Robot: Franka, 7 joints.
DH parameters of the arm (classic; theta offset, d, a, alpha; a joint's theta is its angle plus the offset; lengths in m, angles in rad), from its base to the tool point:
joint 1: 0 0.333 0 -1.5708
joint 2: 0 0 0 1.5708
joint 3: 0 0.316 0.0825 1.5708
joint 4: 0 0 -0.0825 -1.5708
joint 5: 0 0.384 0 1.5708
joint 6: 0 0 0.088 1.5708
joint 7: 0 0.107 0 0
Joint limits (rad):
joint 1: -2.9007..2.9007
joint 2: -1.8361..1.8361
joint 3: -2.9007..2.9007
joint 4: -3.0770..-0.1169
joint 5: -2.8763..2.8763
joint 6: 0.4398..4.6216
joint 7: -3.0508..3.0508
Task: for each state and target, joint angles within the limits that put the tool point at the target. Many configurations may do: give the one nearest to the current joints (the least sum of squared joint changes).
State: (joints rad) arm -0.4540 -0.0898 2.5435 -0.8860 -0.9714 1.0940 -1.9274
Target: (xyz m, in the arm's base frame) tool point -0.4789 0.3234 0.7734
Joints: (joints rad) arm -0.1561 -0.3367 2.7800 -0.8918 -0.9379 1.2063 -1.9274
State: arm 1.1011 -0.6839 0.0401 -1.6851 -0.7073 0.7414 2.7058
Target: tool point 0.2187 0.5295 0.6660
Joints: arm 1.2110 0.1395 0.1437 -1.3485 -0.8212 1.3006 2.7058
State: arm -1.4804 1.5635 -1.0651 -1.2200 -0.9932 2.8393 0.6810
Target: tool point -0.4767 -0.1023 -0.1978
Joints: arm -1.9337 1.8361 -0.8144 -1.6258 -1.0292 2.8068 0.6810
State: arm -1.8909 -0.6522 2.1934 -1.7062 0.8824 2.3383 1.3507
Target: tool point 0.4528 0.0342 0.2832
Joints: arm -1.9929 -0.1271 1.9667 -2.3655 0.7449 1.8891 1.3507
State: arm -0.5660 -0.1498 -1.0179 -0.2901 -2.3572 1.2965 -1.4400
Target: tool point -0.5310 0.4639 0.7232
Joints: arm -0.7801 -0.9819 -1.0811 -0.1856 -2.3680 1.4956 -1.4400
